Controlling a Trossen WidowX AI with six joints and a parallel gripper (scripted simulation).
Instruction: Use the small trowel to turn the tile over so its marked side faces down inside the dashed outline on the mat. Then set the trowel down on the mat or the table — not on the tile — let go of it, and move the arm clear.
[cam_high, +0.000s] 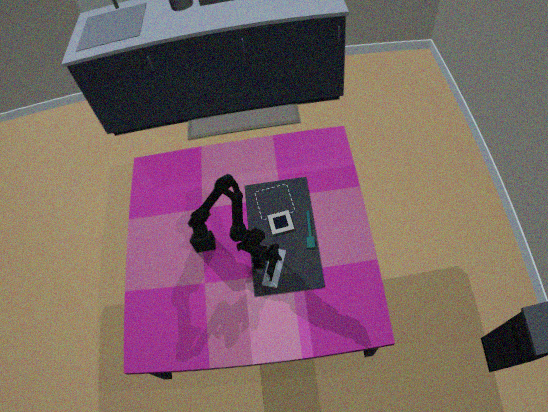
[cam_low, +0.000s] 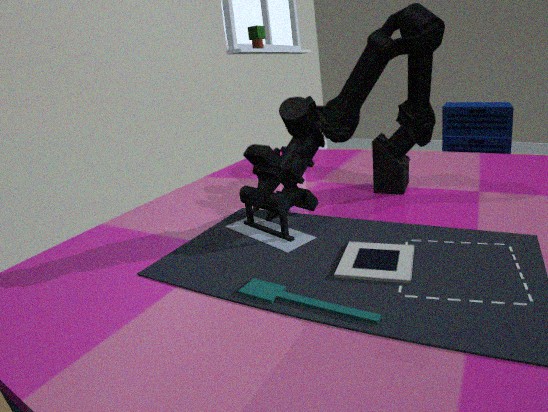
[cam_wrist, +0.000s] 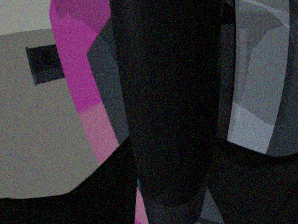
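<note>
Now: gripper tip 17 cm to the right of the dark mat, 7 cm above it and 4 cm short of it. Also, from my gripper tip: teal trowel (18 cm ahead, 14 cm to the left, 5 cm below); then tile (23 cm to the left, 5 cm below, 4 cm ahead).
</note>
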